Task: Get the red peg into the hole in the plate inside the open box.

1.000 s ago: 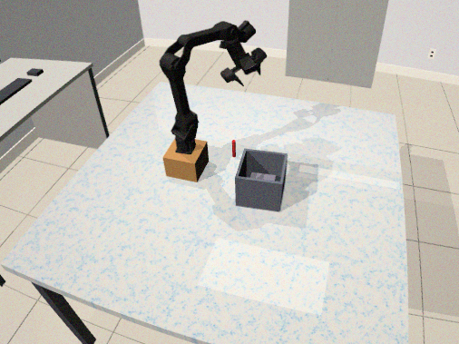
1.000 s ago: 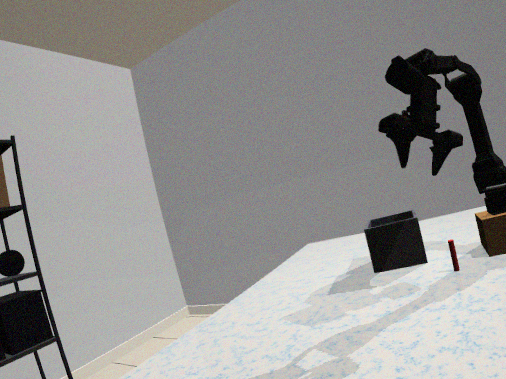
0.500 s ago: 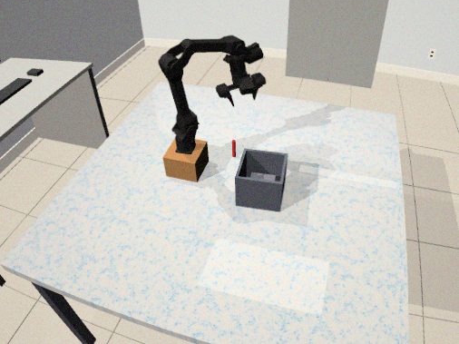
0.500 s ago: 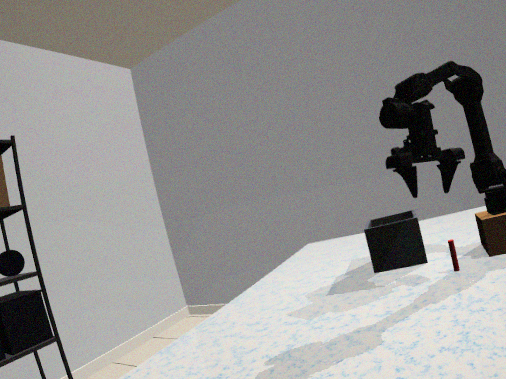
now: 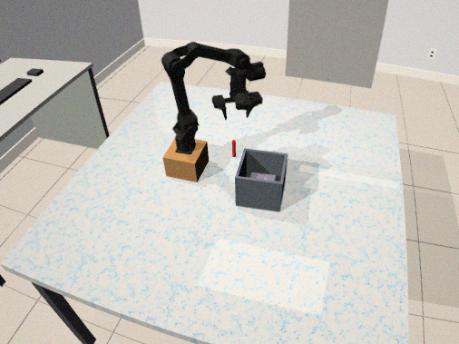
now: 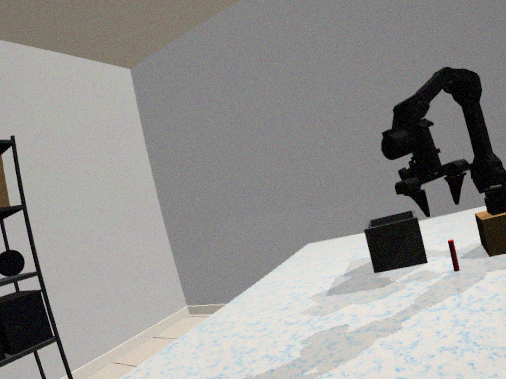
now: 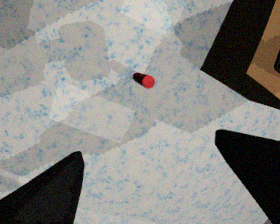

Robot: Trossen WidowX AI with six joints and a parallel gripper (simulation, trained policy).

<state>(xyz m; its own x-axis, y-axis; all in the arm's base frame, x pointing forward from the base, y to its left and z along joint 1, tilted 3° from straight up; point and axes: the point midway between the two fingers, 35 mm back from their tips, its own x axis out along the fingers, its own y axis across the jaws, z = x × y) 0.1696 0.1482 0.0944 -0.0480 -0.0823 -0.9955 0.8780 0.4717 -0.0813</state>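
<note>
My gripper tip is now 130 mm above the red peg and 30 mm to the left of it. Also, from my gripper tip: plate 220 mm to the right, 140 mm ahead, 120 mm below.
</note>
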